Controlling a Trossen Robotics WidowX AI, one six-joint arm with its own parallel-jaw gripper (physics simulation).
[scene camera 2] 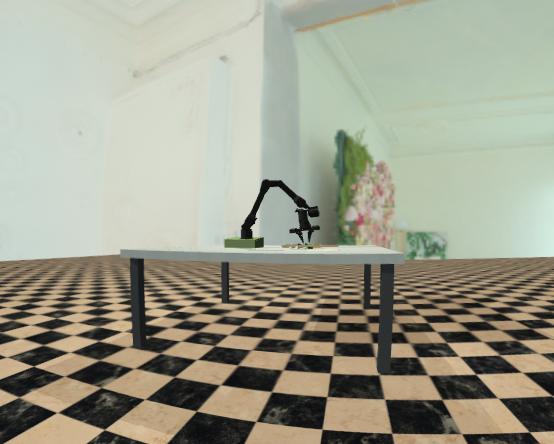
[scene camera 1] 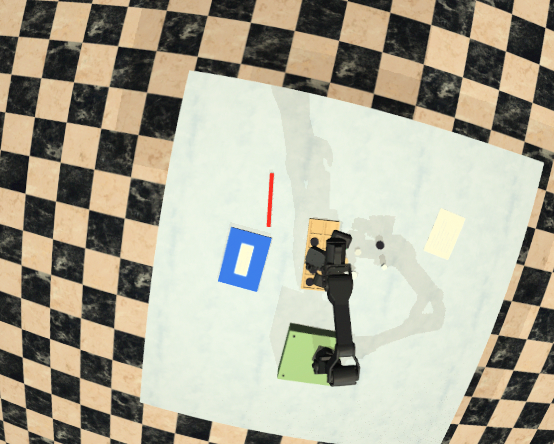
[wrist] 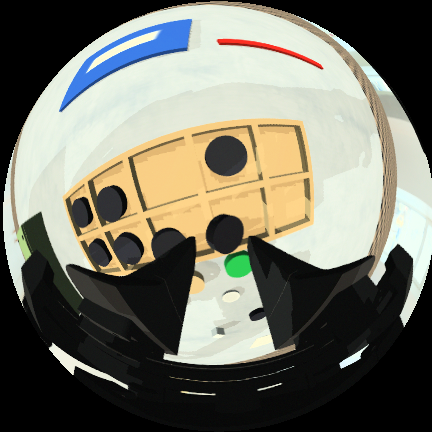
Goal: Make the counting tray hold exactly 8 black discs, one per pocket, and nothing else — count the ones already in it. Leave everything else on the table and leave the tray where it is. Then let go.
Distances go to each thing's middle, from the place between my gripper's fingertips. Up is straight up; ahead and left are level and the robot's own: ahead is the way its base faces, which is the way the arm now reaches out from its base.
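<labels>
As for the tan counting tray point(scene camera 1: 322, 229), my hand is 20 mm to the right of it and 30 mm past it, and 20 mm above it.
</labels>
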